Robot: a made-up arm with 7 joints. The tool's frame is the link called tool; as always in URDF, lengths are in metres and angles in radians.
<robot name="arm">
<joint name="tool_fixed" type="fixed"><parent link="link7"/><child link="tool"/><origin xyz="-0.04 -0.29 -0.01" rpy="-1.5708 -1.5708 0"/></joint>
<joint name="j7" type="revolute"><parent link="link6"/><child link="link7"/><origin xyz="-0.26 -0.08 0.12" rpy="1.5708 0 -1.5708"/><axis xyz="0 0 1"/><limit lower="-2.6" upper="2.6"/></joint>
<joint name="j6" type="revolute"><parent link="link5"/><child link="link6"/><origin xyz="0.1 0.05 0.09" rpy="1.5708 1.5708 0"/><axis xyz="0 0 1"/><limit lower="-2.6" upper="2.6"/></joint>
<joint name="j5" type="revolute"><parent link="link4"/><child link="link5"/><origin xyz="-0.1 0.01 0.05" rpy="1.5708 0 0"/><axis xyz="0 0 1"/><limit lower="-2.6" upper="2.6"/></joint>
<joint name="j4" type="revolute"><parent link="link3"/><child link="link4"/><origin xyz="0.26 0.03 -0.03" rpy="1.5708 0 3.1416"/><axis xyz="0 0 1"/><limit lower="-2.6" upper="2.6"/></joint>
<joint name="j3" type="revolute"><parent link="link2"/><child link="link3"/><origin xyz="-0.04 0.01 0.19" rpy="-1.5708 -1.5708 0"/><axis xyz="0 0 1"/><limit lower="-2.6" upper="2.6"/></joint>
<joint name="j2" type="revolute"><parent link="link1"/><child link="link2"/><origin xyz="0.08 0.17 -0.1" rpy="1.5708 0 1.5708"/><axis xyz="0 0 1"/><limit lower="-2.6" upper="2.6"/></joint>
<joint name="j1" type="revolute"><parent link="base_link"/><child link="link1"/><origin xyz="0 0 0.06" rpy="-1.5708 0 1.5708"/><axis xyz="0 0 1"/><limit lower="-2.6" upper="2.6"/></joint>
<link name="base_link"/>
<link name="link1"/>
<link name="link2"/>
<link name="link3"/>
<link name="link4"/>
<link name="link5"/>
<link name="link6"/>
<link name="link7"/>
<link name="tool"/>
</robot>
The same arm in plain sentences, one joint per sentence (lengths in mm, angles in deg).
The arm has seven revolute joints in a row. What follows holds with every joint at zero, and every direction is one of the base frame's. The first joint sits 60 mm along +z from the base frame's origin and turns about -x, from -148.97 to 148.97 deg. The second joint sits 100 mm along +x and 80 mm along +y and 170 mm along -z from the first joint and turns about +y, from -148.97 to 148.97 deg. The third joint sits 10 mm along -x and 190 mm along +y and 40 mm along +z from the second joint and turns about -x, from -148.97 to 148.97 deg. The fourth joint sits 30 mm along +x and 260 mm along +y and 30 mm along -z from the third joint and turns about -z, from -148.97 to 148.97 deg. The fifth joint sits 10 mm along -x and 100 mm along +y and 50 mm along -z from the fourth joint and turns about +x, from -148.97 to 148.97 deg. The sixth joint sits 90 mm along +x and 100 mm along -y and 50 mm along -z from the fifth joint and turns about +z, from -148.97 to 148.97 deg. The seventh joint sits 260 mm along +x and 80 mm along +y and 120 mm along +z from the sixth joint and turns about +x, from -148.97 to 148.97 deg. The tool frame, which is the frame that the pose is given for, sits 10 mm along -x and 40 mm along -y and 290 mm along -z from the seventh joint; its axes are the base frame's turned by roll 0, pitch 0 and yaw 0 deg (as in URDF: about the fixed x, then y, then z).
